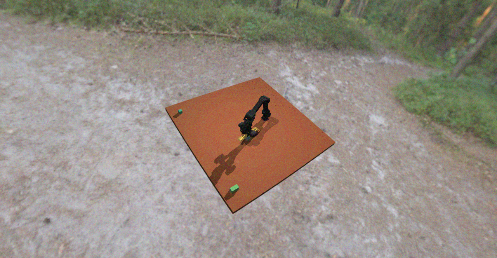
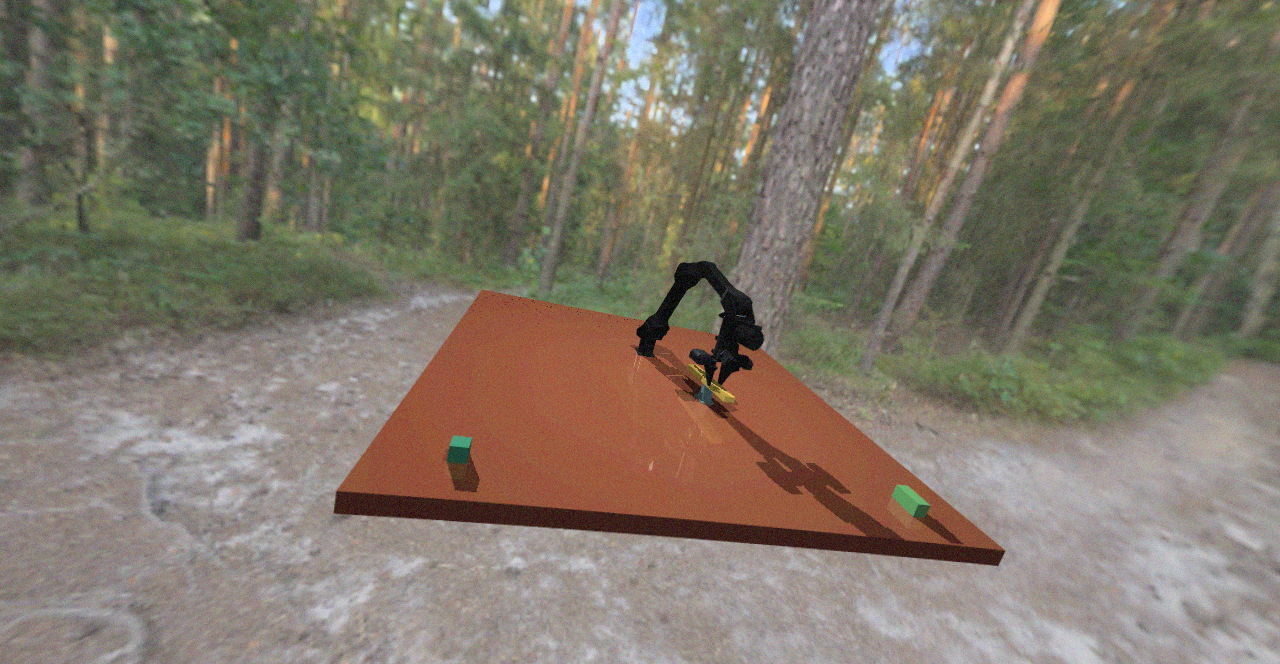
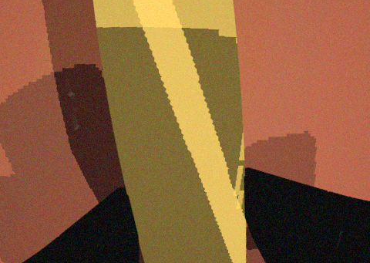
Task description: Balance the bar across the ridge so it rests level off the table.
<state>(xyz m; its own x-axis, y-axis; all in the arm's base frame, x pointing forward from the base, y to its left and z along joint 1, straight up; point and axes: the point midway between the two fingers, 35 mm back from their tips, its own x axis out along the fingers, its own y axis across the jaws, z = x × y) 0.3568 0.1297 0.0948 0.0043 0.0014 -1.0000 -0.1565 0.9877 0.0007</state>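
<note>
The yellow bar lies 30 mm behind my gripper tip. The rest, counted from my gripper tip: green block: 380 mm ahead, 370 mm to the left, 40 mm below; green cube: 630 mm to the right, 380 mm ahead, 40 mm below.
</note>
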